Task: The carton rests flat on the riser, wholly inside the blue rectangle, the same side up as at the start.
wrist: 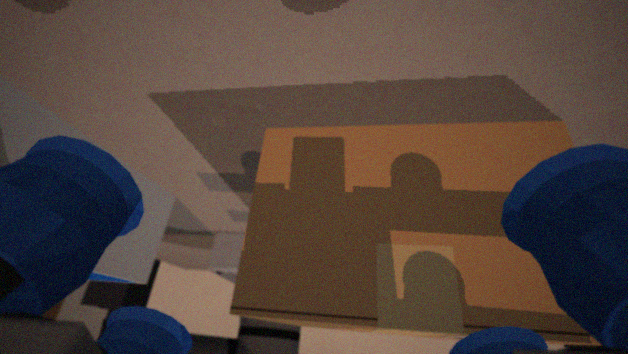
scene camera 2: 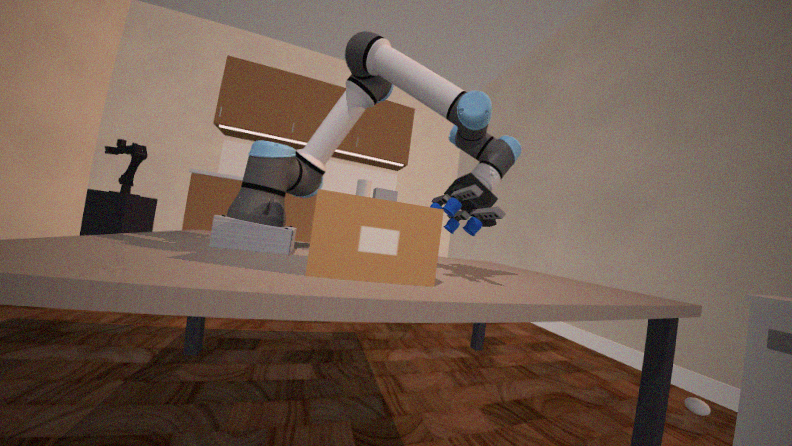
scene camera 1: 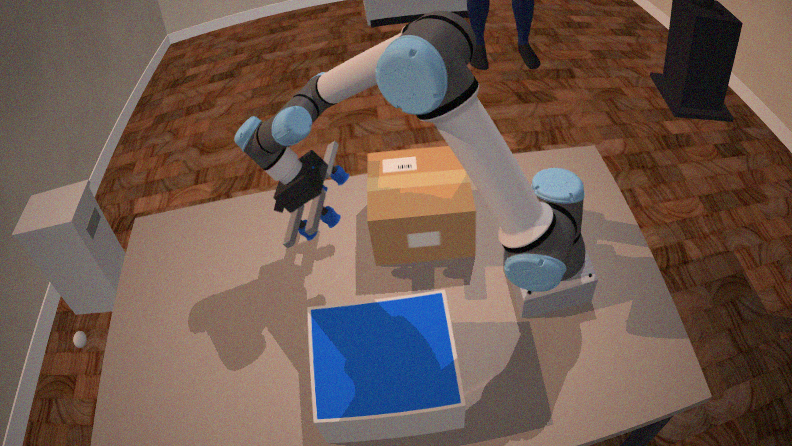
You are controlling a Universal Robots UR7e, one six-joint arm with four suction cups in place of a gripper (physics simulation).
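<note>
The brown carton (scene camera 1: pixel 421 221) (scene camera 2: pixel 371 263) (wrist: pixel 310 215) stands upright on the table (scene camera 1: pixel 166 249) (scene camera 2: pixel 221 296), behind the riser in scene camera 1. Its top shows a tape strip and a white barcode label. The pale riser (scene camera 1: pixel 387 426) (wrist: pixel 150 240) carries the blue rectangle (scene camera 1: pixel 387 360), with no carton on it. The riser does not show in scene camera 2. My gripper (scene camera 1: pixel 324 202) (scene camera 2: pixel 454 217) (wrist: pixel 320 275), four blue cups on grey bars, is open and holds nothing. It hangs tilted in the air beside the carton, apart from it, with the cups facing toward the carton's side.
The arm's base (scene camera 1: pixel 559 296) (scene camera 2: pixel 252 235) stands on the table, on the other side of the carton from the gripper. The upper arm passes close over the carton's base-side edge in scene camera 1. A pale cabinet (scene camera 1: pixel 69 249) (scene camera 2: pixel 767 376) stands on the floor beyond the table's edge.
</note>
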